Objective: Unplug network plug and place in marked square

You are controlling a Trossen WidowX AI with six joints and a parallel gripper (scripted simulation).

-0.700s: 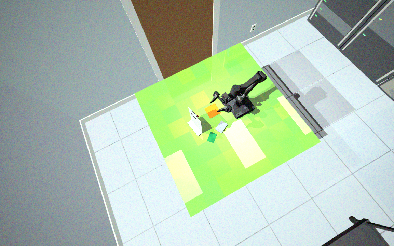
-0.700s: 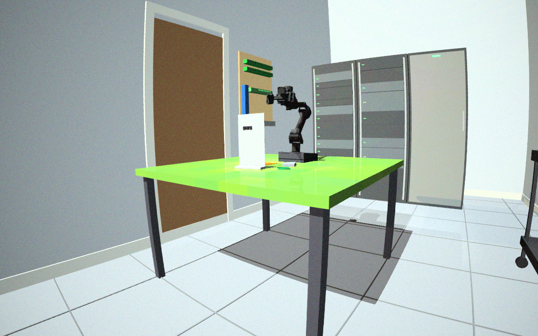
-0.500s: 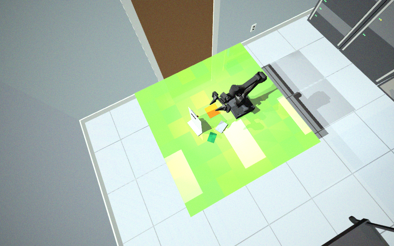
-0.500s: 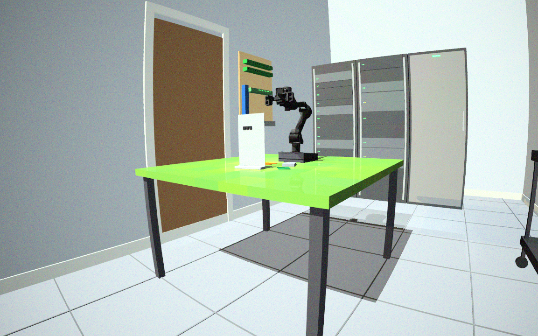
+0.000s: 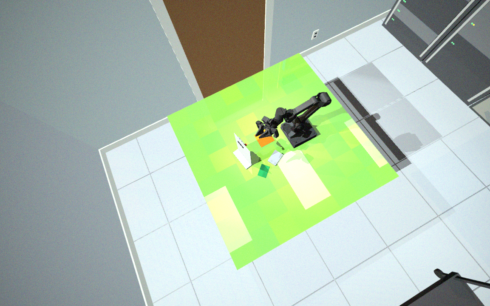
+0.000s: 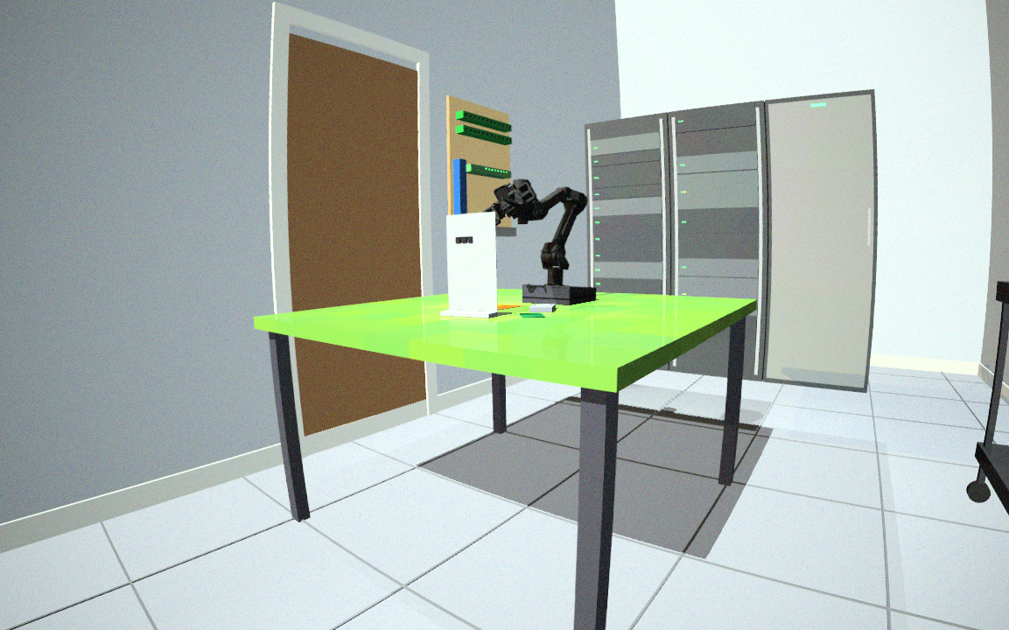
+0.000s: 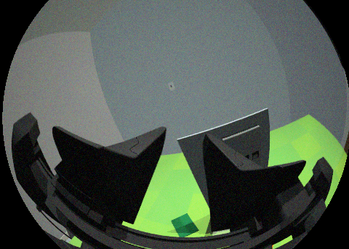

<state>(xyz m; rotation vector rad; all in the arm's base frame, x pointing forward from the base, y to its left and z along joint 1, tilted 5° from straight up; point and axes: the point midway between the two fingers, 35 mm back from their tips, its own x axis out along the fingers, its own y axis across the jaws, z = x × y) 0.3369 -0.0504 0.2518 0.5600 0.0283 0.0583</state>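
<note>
My gripper tip is 7 cm short of the network plug, 5 cm to the left of it and 12 cm above it. The rest, counted from my gripper tip: white upright panel 9 cm ahead, 6 cm to the right, 20 cm below; then dark green card 5 cm ahead, 13 cm to the left, 34 cm below; then pale grey plate 9 cm behind, 11 cm to the left, 33 cm below.
</note>
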